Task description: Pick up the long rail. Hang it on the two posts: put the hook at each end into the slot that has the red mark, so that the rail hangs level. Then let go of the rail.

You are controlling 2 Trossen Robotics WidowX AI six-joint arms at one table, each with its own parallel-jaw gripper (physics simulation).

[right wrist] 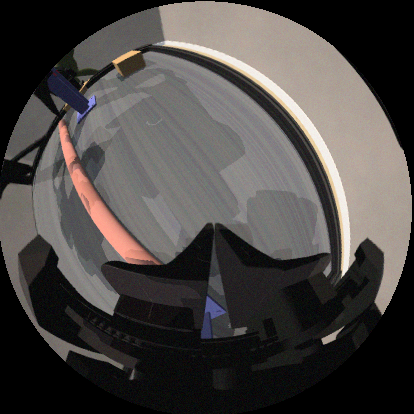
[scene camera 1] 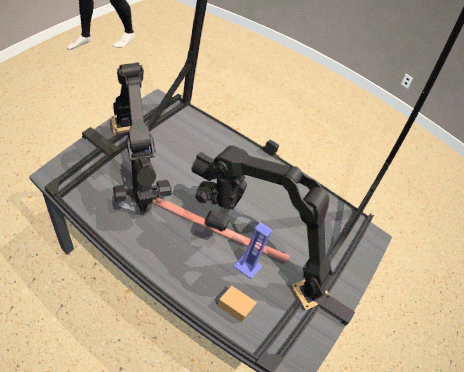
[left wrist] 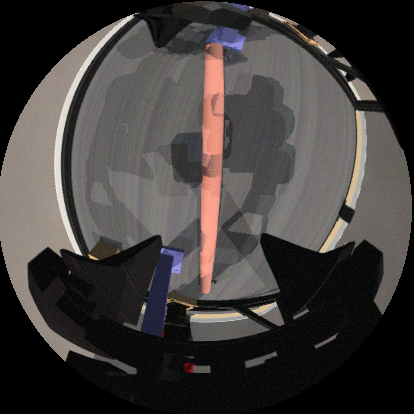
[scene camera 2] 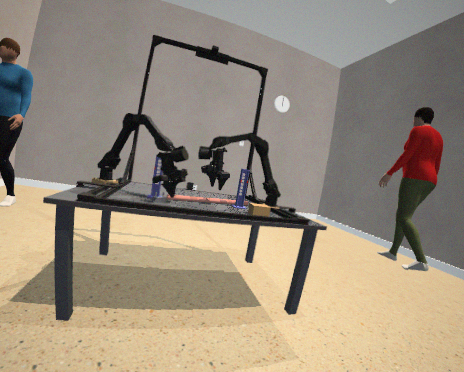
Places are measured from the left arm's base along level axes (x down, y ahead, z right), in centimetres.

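Where they show: left gripper, fingertip midpoint: point(left wrist: 212, 240) point(scene camera 2: 215, 188); right gripper, fingertip midpoint: point(right wrist: 212, 227) point(scene camera 1: 143, 213) point(scene camera 2: 172, 197); left arm's base, origin of the base link: point(scene camera 1: 311, 291) point(left wrist: 175, 305) point(scene camera 2: 270, 205); right arm's base, origin of the base link: point(scene camera 1: 123, 121) point(scene camera 2: 105, 179).
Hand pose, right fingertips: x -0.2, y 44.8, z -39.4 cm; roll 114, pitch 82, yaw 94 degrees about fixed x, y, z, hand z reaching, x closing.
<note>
Each offset is from my right fingertips to the top centre of the thing.
The long salmon rail @(dx +0.0, dy -11.9, dz +22.4 cm) point(scene camera 1: 187, 215) point(scene camera 2: 200, 199) point(left wrist: 213, 130) point(right wrist: 102, 220) lies on the table. A blue post @(dx -18.6, dy -27.8, dz +25.3 cm) point(scene camera 1: 254, 252) point(scene camera 2: 242, 189) point(left wrist: 157, 295) point(right wrist: 70, 92) stands upright near its right end in scene camera 1, with a red mark on its slotted face. The other blue post @(dx -18.6, dy +11.4, dz +3.3 cm) point(scene camera 2: 158, 171) point(left wrist: 227, 40) point(right wrist: 215, 311) stands near the rail's other end, mostly hidden in scene camera 1. My right gripper point(scene camera 2: 171, 193) point(right wrist: 212, 227) is shut and empty, low beside the rail's left end. My left gripper point(scene camera 2: 217, 186) point(left wrist: 212, 240) is open and empty above the rail. The rail's hooks cannot be made out.
An orange-brown block @(dx -2.4, dy -39.6, dz +15.4 cm) point(scene camera 1: 237, 303) point(scene camera 2: 259, 209) point(left wrist: 104, 248) point(right wrist: 130, 63) lies on the table near the right post. A black frame point(scene camera 2: 263, 105) rises from the table, and black rails run along the table's edges. Two people stand beyond the table in scene camera 2.
</note>
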